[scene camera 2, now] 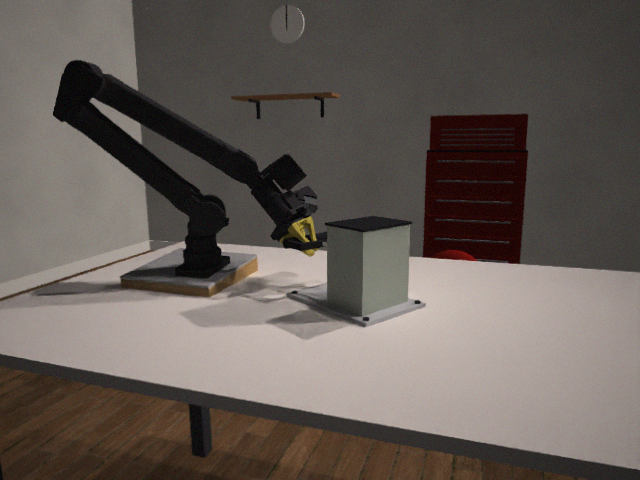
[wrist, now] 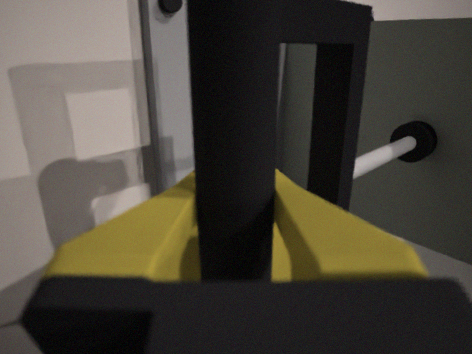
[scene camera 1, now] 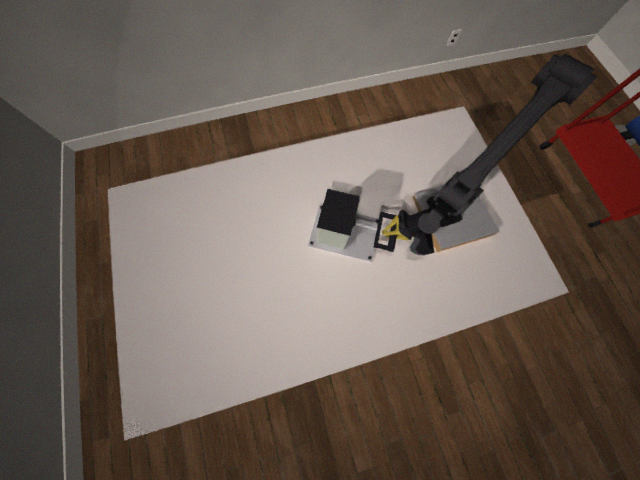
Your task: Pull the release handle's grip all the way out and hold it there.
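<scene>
The release handle's grip, a black rectangular frame, stands off the box on a pale rod. A stretch of rod shows between the grip and the black collar on the box's face. The box is grey-green with a black top. My gripper has yellow fingers and is shut on the grip's outer upright bar, one finger on each side. In the scene camera 2 view the box hides the rod.
The box stands on a grey baseplate with dark bolts at its corners. The arm's base stands on a wood-edged board on the white table. A red cart stands on the floor beyond the table.
</scene>
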